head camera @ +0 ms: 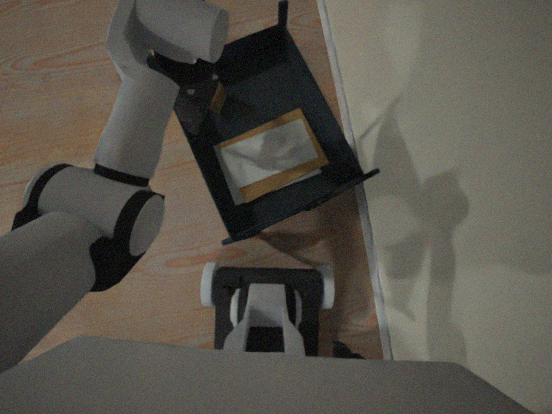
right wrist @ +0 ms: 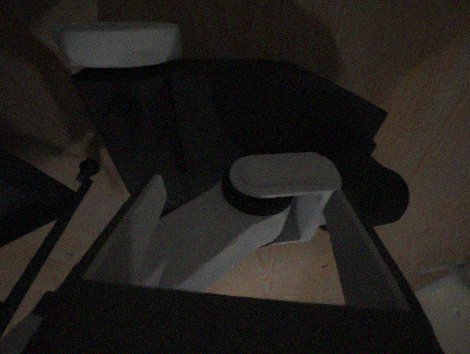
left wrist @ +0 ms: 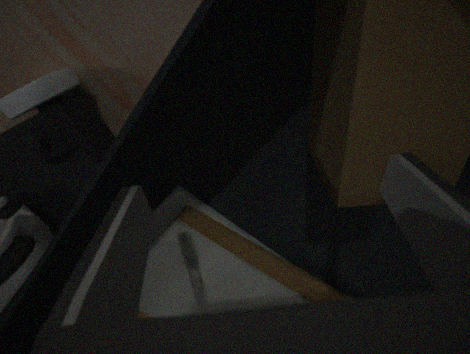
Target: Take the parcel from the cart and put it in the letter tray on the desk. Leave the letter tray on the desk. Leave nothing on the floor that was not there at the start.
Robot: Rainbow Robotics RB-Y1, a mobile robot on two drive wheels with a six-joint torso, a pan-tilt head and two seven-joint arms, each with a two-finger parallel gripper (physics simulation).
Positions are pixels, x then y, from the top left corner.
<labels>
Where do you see a brown parcel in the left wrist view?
381, 85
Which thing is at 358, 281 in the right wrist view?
My right gripper.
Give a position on a dark cart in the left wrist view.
226, 117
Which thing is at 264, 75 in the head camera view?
A dark cart.
</labels>
